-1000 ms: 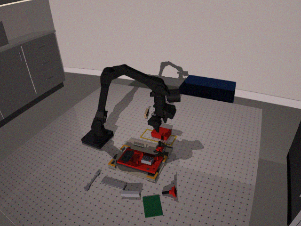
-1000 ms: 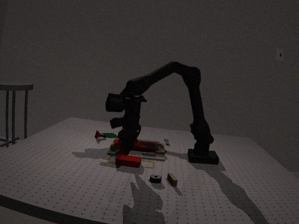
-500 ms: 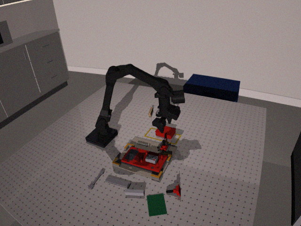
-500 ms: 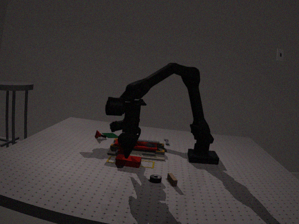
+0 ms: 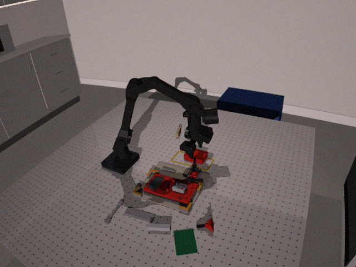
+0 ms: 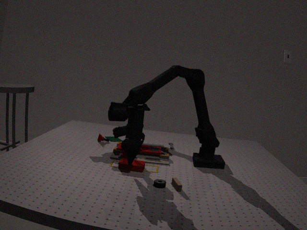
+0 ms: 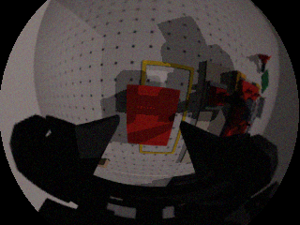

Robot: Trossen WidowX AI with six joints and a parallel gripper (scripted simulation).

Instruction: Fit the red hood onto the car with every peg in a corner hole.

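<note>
Now: gripper tip 1 cm above the red hood. The rest, counted from my gripper tip: wooden block 19 cm behind, 14 cm to the left, 2 cm below; grey engine block 6 cm ahead, 23 cm to the right; green card 20 cm ahead, 42 cm to the right, 3 cm below.
</note>
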